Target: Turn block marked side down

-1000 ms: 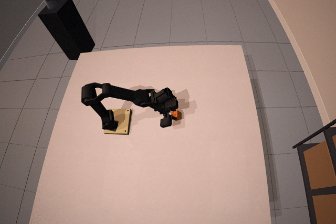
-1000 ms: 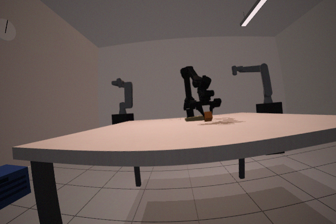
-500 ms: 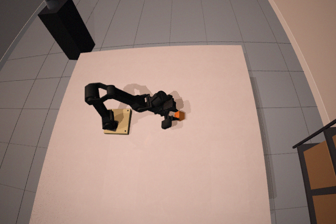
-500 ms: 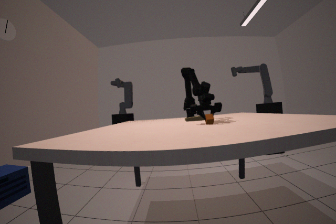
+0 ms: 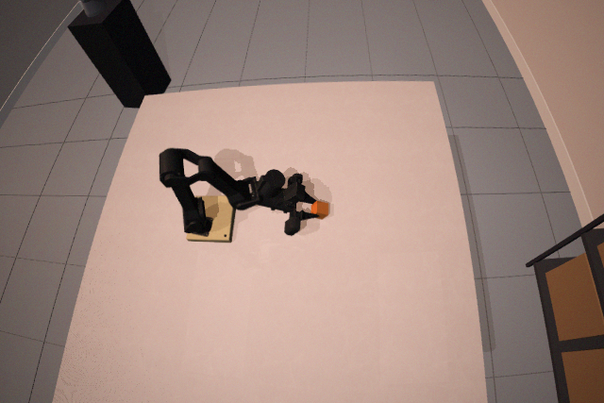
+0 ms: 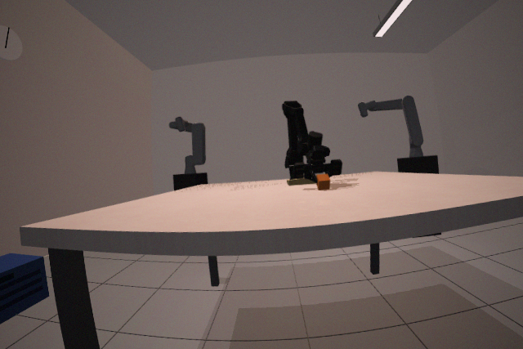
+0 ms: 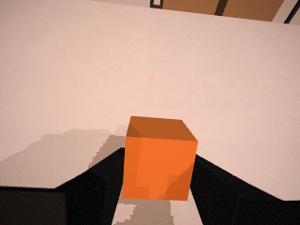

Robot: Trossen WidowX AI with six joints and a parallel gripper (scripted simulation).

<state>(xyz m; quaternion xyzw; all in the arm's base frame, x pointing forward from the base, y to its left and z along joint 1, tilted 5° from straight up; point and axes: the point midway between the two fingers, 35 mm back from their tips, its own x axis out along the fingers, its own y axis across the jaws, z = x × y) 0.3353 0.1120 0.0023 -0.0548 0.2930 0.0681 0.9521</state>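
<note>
Right now my gripper tip is 10 mm above the orange block.
</note>
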